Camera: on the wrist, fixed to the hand. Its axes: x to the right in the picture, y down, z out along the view.
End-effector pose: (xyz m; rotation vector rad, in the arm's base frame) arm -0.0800 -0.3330 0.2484 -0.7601 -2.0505 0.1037
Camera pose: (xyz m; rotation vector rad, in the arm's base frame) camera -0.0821 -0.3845 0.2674 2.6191 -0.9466 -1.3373
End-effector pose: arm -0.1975 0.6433 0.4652 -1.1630 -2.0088 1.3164
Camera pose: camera -0.1945 0.6331 0.5191 1.8427 -0.9988 -0.5252
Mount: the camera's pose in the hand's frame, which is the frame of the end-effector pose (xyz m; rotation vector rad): -0.0136 -0.0492 -0.0203 -0.0729 0.0649 3.1145
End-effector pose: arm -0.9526 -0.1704 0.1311 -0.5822 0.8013 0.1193
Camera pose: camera -0.9596 -0.2209 0.1515 -1.0855 -0.9105 -2.6677
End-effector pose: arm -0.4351 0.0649 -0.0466 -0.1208 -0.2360 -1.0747
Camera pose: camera -0.4819 0.0490 -0.0705 -0.2923 0.2049 2.0120
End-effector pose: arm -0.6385 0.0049 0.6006 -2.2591 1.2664 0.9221
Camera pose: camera -0.5943 0.0260 0.6254 -1.1110 -2.0875 -0.4985
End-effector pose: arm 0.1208 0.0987 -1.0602 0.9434 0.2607 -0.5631
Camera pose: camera 0.0825 0.0975 -1.0996 0.3074 -1.1267 2.2812
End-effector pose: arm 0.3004 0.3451 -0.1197 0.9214 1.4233 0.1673
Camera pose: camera 0.2593 0.3134 -0.1377 -1.8562 1.1643 -2.0542
